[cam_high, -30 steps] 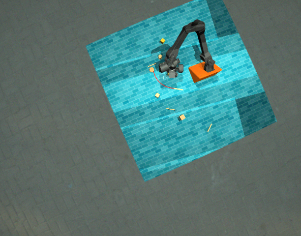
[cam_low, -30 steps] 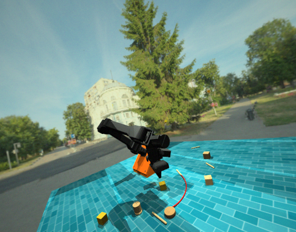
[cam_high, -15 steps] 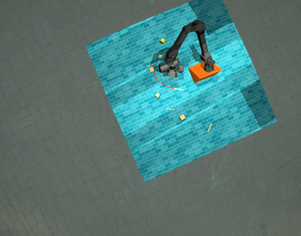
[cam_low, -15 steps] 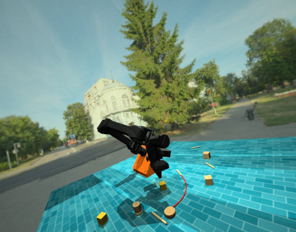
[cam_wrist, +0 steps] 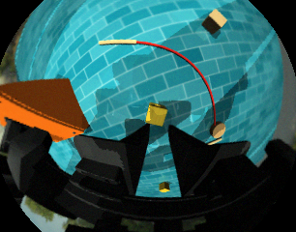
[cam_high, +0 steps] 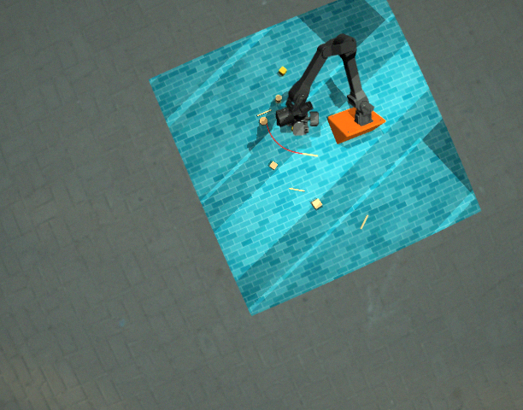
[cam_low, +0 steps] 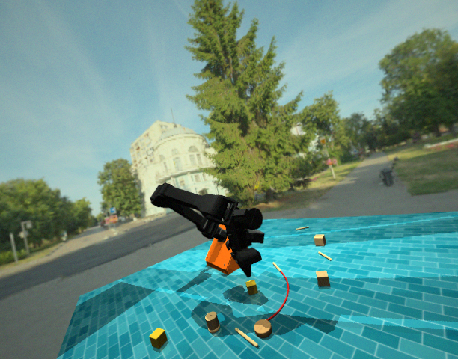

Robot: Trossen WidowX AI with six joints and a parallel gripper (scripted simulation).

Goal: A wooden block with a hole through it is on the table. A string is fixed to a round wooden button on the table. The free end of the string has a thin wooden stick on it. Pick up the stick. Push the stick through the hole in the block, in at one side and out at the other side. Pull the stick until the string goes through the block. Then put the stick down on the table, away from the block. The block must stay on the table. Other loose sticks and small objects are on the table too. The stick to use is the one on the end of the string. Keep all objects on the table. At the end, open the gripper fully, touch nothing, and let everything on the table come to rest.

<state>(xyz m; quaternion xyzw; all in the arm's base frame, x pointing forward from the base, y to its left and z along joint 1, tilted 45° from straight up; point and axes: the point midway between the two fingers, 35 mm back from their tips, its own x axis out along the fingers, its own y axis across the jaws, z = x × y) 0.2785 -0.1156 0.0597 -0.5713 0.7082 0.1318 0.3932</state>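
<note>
Now: the yellow cube 50 mm below my gripper tip. From my gripper tip the other things lie so: wooden cylinder 20 mm ahead, 160 mm to the right, 40 mm below; then stick 90 mm ahead, 130 mm to the right, 60 mm below; then round wooden button 130 mm ahead, 90 mm to the right, 50 mm below.
</note>
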